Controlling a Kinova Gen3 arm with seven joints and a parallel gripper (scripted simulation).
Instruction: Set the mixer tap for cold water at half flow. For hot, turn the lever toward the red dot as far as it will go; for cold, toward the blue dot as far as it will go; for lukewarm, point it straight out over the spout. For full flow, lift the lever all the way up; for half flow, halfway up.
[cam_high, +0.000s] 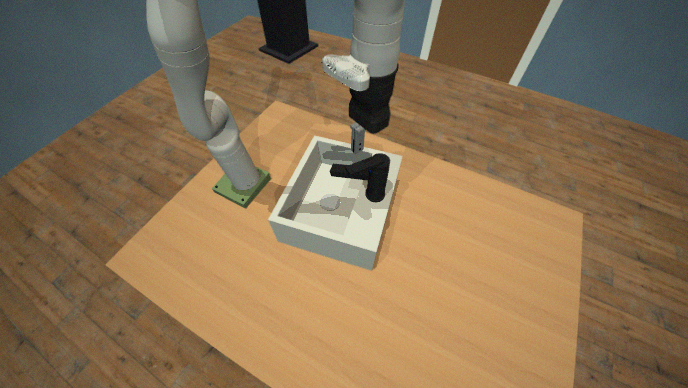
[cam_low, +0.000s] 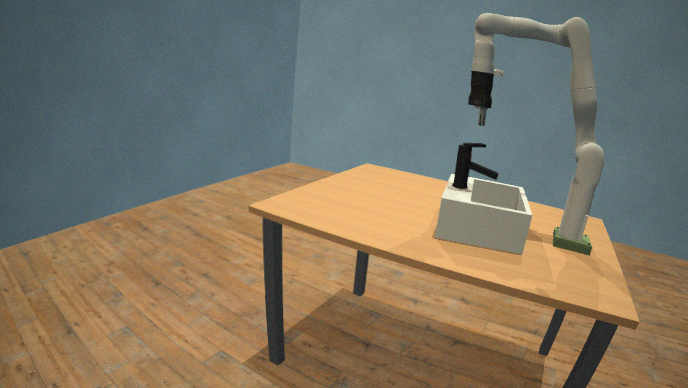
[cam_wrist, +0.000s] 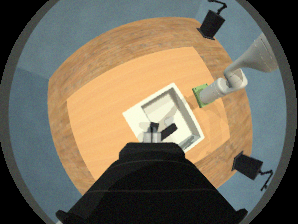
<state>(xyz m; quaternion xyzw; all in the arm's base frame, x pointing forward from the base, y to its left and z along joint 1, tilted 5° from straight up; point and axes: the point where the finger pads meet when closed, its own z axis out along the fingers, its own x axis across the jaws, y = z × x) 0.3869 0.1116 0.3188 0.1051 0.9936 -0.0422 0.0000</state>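
My hand is 10 mm short of the lever, 30 mm to the right of it and 90 mm above it. Round my hand: black mixer tap: 10 mm ahead, 40 mm to the left, 130 mm below; white basin: 90 mm behind, 30 mm to the left, 320 mm below.
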